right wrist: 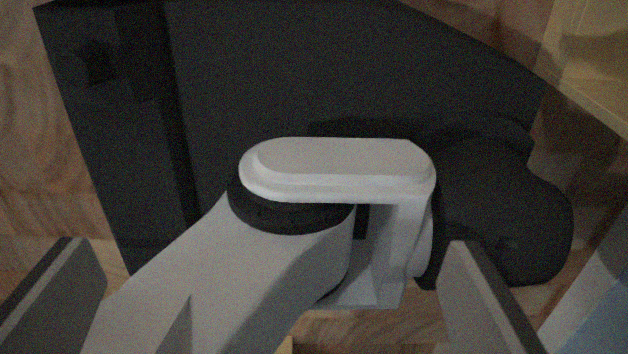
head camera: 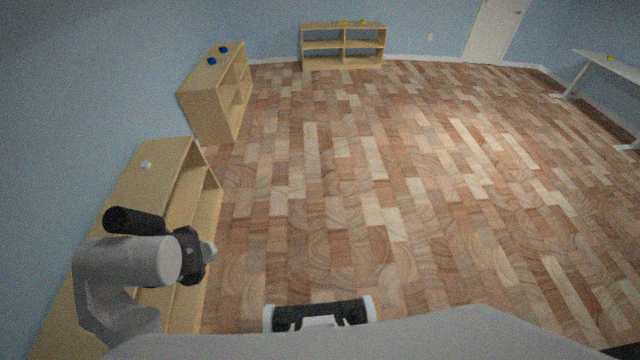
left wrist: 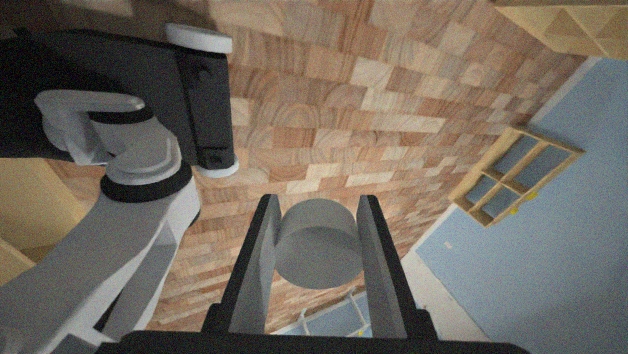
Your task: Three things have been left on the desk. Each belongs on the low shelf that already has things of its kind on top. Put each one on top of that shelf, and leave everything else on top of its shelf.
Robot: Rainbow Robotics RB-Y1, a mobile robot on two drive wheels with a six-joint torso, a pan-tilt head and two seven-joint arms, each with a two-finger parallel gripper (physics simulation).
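Frame: origin at the robot's base, x down, y ahead, z right, level; millimetres.
Seen in the pictures: left gripper, between the fingertips: (head camera: 200, 254) (left wrist: 318, 204); right gripper, between the fingertips: (right wrist: 269, 263).
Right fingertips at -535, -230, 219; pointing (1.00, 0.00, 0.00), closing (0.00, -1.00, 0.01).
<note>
Pixels of each thing's top centre, then the offset from my right fingertips to it, as dx, dy, dz. Level surfaces: height alone.
- light grey cylinder, centre of its top: (left wrist: 335, 281) (head camera: 201, 248) -442, +308, -471
- small white thing, centre of its top: (head camera: 144, 163) -100, +983, -1144
- desk, height of its surface: dx -186
- wooden floor, height of its surface: dx +535
My left gripper (head camera: 204, 252) (left wrist: 318, 204) is shut on a light grey cylinder (head camera: 211, 251) (left wrist: 319, 250). In the head view it shows in front of the near left shelf (head camera: 160, 147), whose top bears a small white thing (head camera: 145, 164); my arm hides part of that top. My right gripper (right wrist: 269, 263) is open and empty. A shelf (head camera: 200, 77) farther along the left wall bears two blue things (head camera: 212, 61) (head camera: 223, 49). The far shelf (head camera: 320, 64) bears two yellow things (head camera: 343, 22) (head camera: 362, 21). Another yellow thing (head camera: 610, 58) lies on the desk (head camera: 590, 54).
The blue wall (head camera: 125, 75) runs behind the left shelves. A white door (head camera: 497, 30) stands in the far wall, between the far shelf and the desk. Desk legs (head camera: 576, 80) stand on the wooden floor (head camera: 375, 175). My base (head camera: 320, 312) shows at the bottom of the head view.
</note>
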